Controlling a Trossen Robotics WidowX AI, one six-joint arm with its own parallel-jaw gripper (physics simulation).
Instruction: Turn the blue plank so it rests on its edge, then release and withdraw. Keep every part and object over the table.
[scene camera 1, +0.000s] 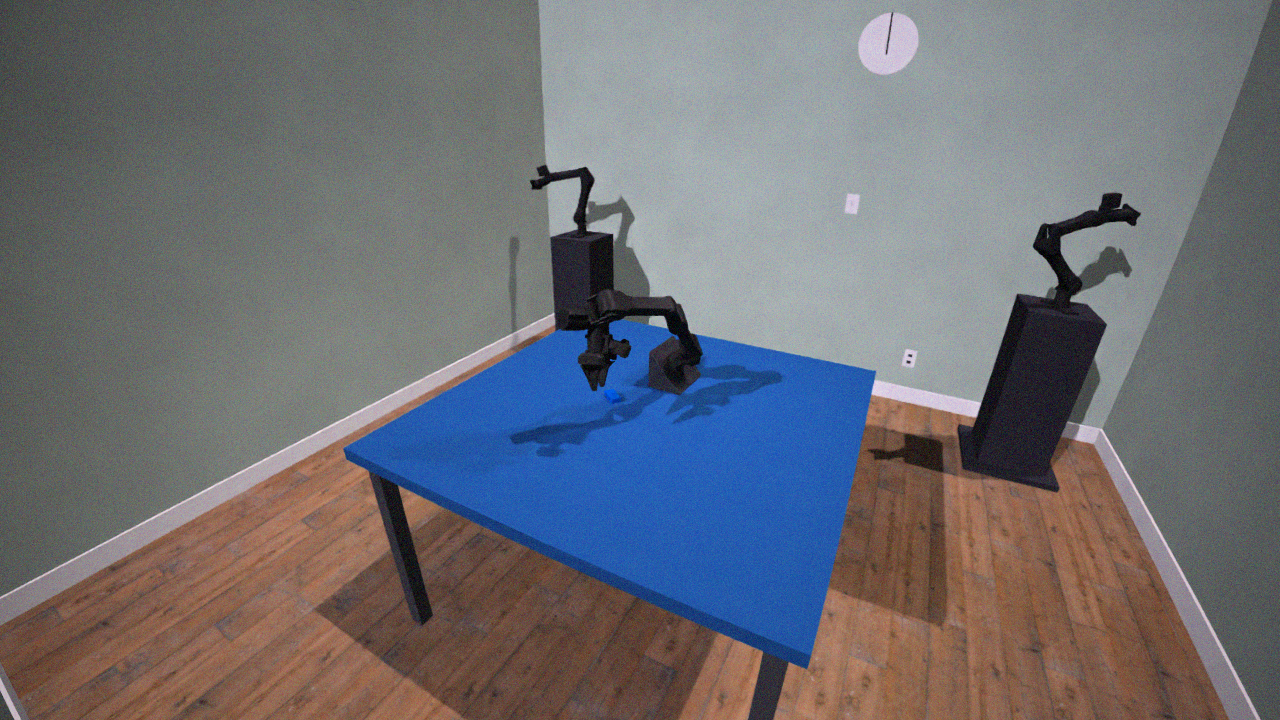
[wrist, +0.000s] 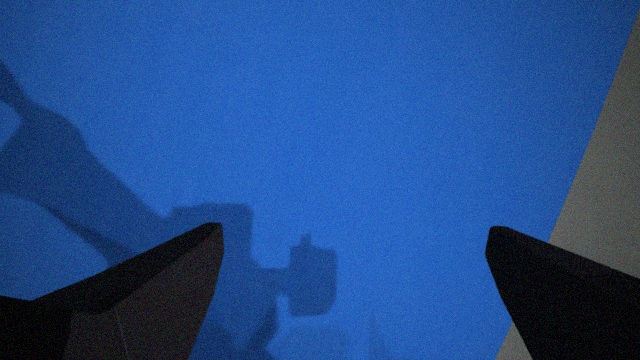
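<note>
The blue plank (scene camera 1: 612, 394) is a small bright blue piece on the blue table (scene camera 1: 716, 483) (wrist: 400, 125), near the arm's base in the scene view. It is too small there to tell whether it lies flat or stands on its edge. The plank does not show in the wrist view. My gripper (scene camera 1: 597, 386) (wrist: 355, 239) is open and empty, pointing down above the table. In the scene view its fingertips appear just to the left of the plank and a little higher.
My arm's dark base (scene camera 1: 670, 368) stands on the table to the right of the plank. Two more arms stand on dark pedestals (scene camera 1: 581, 273) (scene camera 1: 1038, 385) beyond the table. The table's edge crosses the right of the wrist view. Arm shadows fall across the table.
</note>
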